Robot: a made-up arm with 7 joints. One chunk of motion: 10 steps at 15 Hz.
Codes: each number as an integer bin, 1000 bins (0 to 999) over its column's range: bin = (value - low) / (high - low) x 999, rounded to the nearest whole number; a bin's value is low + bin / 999 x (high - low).
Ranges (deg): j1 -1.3..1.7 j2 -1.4..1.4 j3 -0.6..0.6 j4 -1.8..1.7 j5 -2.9..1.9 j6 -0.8..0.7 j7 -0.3..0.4
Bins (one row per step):
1: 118 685 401 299 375 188 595
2: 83 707 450 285 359 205 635
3: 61 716 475 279 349 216 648
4: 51 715 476 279 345 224 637
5: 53 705 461 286 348 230 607
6: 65 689 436 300 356 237 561
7: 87 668 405 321 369 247 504
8: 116 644 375 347 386 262 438
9: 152 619 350 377 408 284 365
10: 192 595 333 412 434 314 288
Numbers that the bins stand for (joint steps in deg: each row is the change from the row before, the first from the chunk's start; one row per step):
1: -0.946 0.520 -0.118 -0.752 -1.098 -0.518 0.117
2: -1.051 0.582 -0.059 -0.802 -1.175 -0.492 0.145
3: -1.117 0.607 -0.029 -0.823 -1.223 -0.476 0.154
4: -1.147 0.604 -0.028 -0.823 -1.242 -0.464 0.146
5: -1.141 0.576 -0.046 -0.798 -1.228 -0.455 0.125
6: -1.105 0.531 -0.076 -0.749 -1.189 -0.444 0.093
7: -1.039 0.472 -0.114 -0.675 -1.127 -0.429 0.053
8: -0.952 0.405 -0.150 -0.584 -1.045 -0.407 0.007
9: -0.844 0.335 -0.180 -0.479 -0.940 -0.374 -0.044
10: -0.723 0.268 -0.200 -0.357 -0.815 -0.329 -0.098

